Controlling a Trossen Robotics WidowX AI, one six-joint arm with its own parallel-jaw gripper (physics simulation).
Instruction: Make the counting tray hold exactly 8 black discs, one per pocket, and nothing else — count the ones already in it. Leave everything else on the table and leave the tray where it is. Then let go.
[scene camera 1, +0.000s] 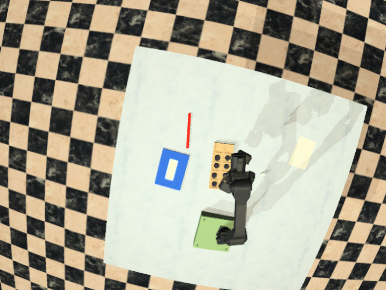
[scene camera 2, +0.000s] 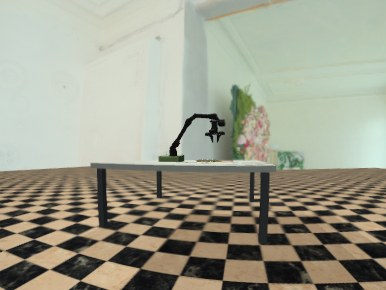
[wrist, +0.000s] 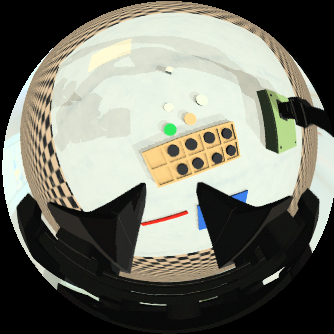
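The tan counting tray (scene camera 1: 223, 148) (scene camera 2: 207, 160) (wrist: 156, 159) lies flat on the table. In the wrist view, black discs sit one per pocket in both rows: one row holds discs (wrist: 173, 150) (wrist: 191, 144) (wrist: 209, 137) (wrist: 227, 133), the other holds discs (wrist: 182, 169) (wrist: 198, 163) (wrist: 217, 157) (wrist: 230, 149). The two pockets at the tray's left end there are empty. My gripper (scene camera 2: 215, 140) (wrist: 171, 186) is open and empty, high above the table and clear of the tray. In scene camera 1 the arm hides part of the tray.
Beside the tray lie a green disc (wrist: 170, 129), a tan disc (wrist: 190, 118), two whitish discs (wrist: 169, 107) (wrist: 202, 99) and a small pale block (wrist: 169, 70). A red strip (scene camera 1: 188, 131) (wrist: 165, 219), a blue frame (scene camera 1: 161, 167) and a cream patch (scene camera 1: 302, 153) (wrist: 111, 54) also lie on the table.
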